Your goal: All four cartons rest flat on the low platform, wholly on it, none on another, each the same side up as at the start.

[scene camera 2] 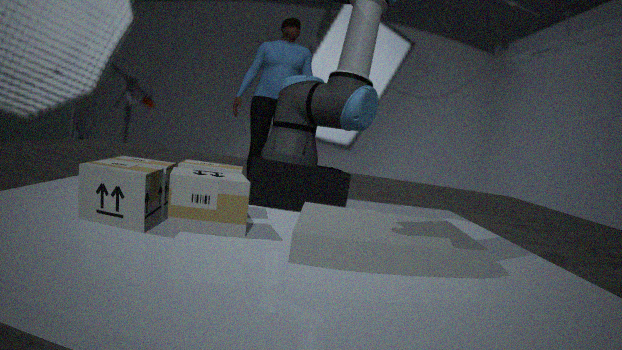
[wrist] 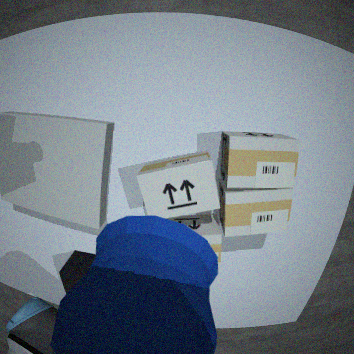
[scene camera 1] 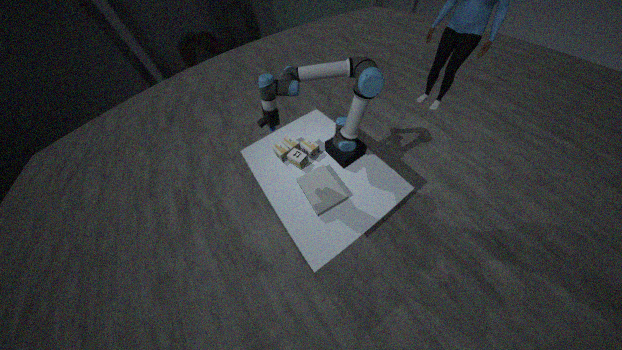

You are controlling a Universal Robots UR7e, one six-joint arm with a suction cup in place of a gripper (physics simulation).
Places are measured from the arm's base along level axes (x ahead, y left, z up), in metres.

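Pixels of known places: hand, tool point: [wrist: 153,265] [scene camera 1: 272,128]; arm's base, link origin: [scene camera 2: 288,161].
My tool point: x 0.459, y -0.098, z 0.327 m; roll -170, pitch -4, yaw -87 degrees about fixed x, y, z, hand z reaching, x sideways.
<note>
For each thing: its top centre in the pictures, then the offset to it from my tool point. Level surfaces: height alone.
- low grey platform, top centre: [scene camera 2: 390,225] [wrist: 40,167] [scene camera 1: 320,187] dx -0.118, dy +0.315, dz -0.386 m
- third carton, top centre: [scene camera 2: 141,161] [wrist: 258,213] [scene camera 1: 290,141] dx -0.125, dy -0.171, dz -0.340 m
- fourth carton, top centre: [scene camera 2: 211,165] [wrist: 187,254] [scene camera 1: 309,144] dx -0.239, dy -0.048, dz -0.340 m
- white table top, surface height: dz -0.434 m
Four cartons stand apart from the low grey platform [scene camera 1: 308,183] [scene camera 2: 360,256] [wrist: 70,175]. One carton [scene camera 1: 298,158] [scene camera 2: 205,212] [wrist: 178,192], with arrows on top, is nearest the platform. Another carton [scene camera 1: 281,150] [scene camera 2: 112,197] [wrist: 260,162] has arrows on its side. A third carton [scene camera 1: 291,143] [wrist: 256,212] is close beside it. The fourth carton [scene camera 1: 311,147] is partly hidden behind the blue cup in the wrist view. My suction gripper [scene camera 1: 272,130] [wrist: 157,235] holds nothing and hangs in the air past the cartons; its cup does not show in scene camera 2.
The cartons and platform are on a white table top [scene camera 1: 315,250] [scene camera 2: 225,300] [wrist: 165,65]. The arm's black base [scene camera 1: 346,152] [scene camera 2: 300,185] stands beside them. A person in a blue top [scene camera 1: 467,20] [scene camera 2: 284,65] stands on the floor behind the arm.
</note>
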